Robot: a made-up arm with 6 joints. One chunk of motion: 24 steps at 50 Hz.
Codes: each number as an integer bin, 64 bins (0 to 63) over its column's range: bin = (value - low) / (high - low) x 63, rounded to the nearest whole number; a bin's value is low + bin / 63 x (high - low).
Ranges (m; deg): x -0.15..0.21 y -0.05..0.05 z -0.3..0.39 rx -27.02..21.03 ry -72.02..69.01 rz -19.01..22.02
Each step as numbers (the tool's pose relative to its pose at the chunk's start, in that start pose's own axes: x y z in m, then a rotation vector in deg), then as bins.
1 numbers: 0.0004 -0.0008 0.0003 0.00 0.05 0.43
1 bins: 26 31 27 35 32 30
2 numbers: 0.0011 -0.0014 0.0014 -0.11 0.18 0.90
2 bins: 26 31 28 35 32 31
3 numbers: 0.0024 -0.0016 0.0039 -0.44 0.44 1.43
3 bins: 27 30 28 35 32 31
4 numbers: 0.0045 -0.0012 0.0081 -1.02 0.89 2.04
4 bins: 27 31 28 34 33 32
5 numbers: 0.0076 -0.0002 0.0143 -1.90 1.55 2.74
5 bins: 28 31 29 33 33 33
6 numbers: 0.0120 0.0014 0.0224 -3.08 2.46 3.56
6 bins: 28 32 29 31 33 35
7 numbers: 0.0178 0.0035 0.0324 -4.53 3.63 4.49
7 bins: 29 34 30 29 34 36
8 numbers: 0.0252 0.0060 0.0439 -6.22 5.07 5.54
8 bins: 31 35 31 27 34 38
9 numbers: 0.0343 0.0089 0.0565 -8.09 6.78 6.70
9 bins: 32 37 33 25 35 39
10 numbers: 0.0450 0.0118 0.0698 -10.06 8.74 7.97
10 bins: 34 39 34 22 36 41
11 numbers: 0.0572 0.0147 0.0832 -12.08 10.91 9.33
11 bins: 36 41 35 20 37 44
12 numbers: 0.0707 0.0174 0.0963 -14.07 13.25 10.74
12 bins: 39 42 36 17 38 46
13 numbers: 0.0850 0.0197 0.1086 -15.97 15.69 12.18
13 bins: 41 44 37 14 39 48
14 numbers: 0.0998 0.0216 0.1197 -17.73 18.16 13.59
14 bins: 44 45 38 12 40 50
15 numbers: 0.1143 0.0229 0.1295 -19.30 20.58 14.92
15 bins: 46 46 39 10 41 52
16 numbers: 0.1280 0.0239 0.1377 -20.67 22.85 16.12
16 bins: 49 47 40 8 42 54
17 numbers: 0.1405 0.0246 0.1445 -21.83 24.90 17.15
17 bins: 51 47 41 7 43 56
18 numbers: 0.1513 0.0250 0.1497 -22.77 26.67 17.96
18 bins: 53 47 41 6 44 57
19 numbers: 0.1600 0.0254 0.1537 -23.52 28.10 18.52
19 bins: 54 48 41 5 45 58
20 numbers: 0.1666 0.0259 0.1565 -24.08 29.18 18.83
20 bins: 55 48 42 4 45 58
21 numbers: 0.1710 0.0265 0.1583 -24.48 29.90 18.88
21 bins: 56 48 42 3 46 58
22 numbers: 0.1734 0.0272 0.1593 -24.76 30.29 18.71
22 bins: 57 49 42 3 46 58
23 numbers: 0.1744 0.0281 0.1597 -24.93 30.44 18.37
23 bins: 57 49 42 3 46 57
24 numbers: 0.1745 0.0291 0.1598 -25.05 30.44 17.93
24 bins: 57 50 42 3 46 57
